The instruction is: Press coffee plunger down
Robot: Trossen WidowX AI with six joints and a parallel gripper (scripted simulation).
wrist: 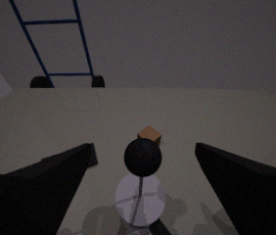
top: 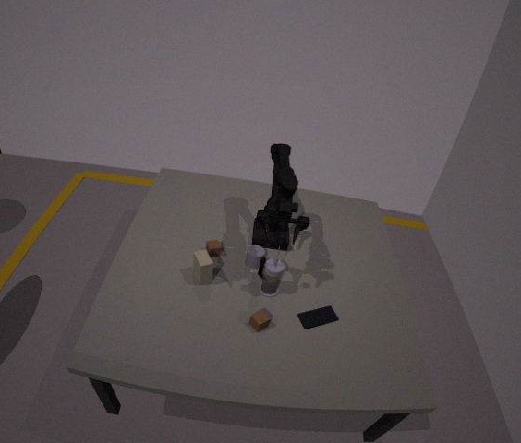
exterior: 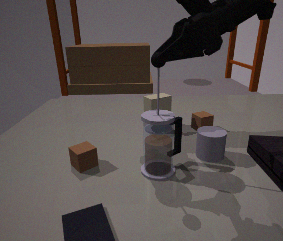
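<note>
My gripper tip is 20 mm past the glass coffee press, 10 mm to the left of it and 130 mm above it. From my gripper tip the other things lie so: grey cylinder (160 mm behind, 40 mm to the right, 220 mm below).
</note>
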